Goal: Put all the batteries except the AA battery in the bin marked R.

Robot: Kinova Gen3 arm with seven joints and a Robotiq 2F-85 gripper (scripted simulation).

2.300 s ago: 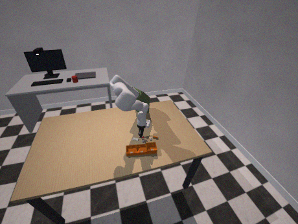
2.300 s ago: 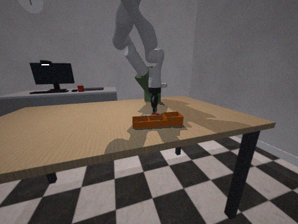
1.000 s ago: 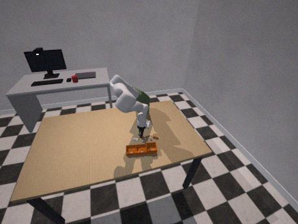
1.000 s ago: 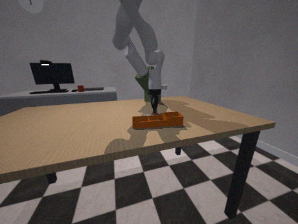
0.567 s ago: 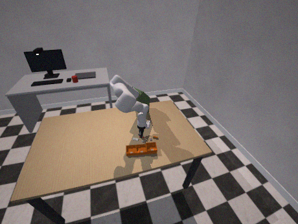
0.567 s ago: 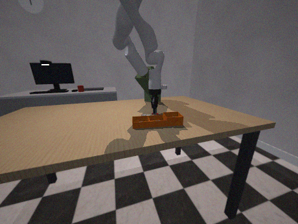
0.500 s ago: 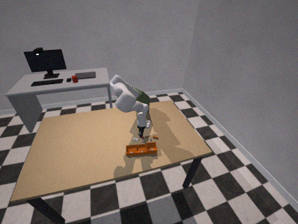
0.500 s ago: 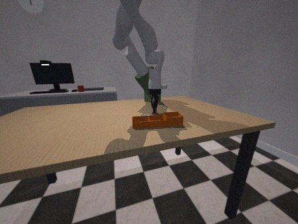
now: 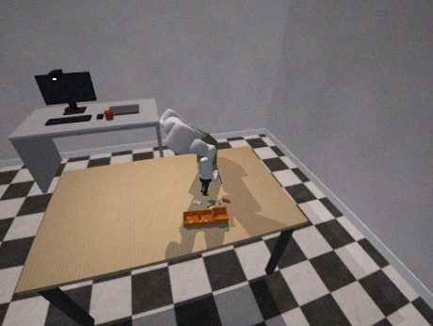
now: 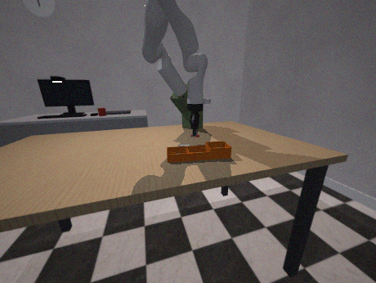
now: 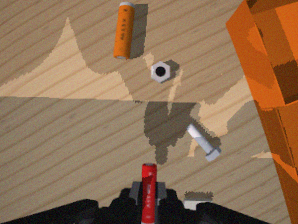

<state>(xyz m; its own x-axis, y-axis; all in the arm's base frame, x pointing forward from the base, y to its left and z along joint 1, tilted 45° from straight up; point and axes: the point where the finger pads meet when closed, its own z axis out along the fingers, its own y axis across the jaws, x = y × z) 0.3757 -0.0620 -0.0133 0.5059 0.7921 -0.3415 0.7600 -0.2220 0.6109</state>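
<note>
My gripper is now 15 cm short of the orange bin row, 5 cm to the left of it and 4 cm above it. From my hand the other things lie so: thin red battery 2 cm below; then white domino tile 1 cm ahead, 6 cm to the right, 6 cm below; then grey bolt 6 cm ahead, 6 cm below.
</note>
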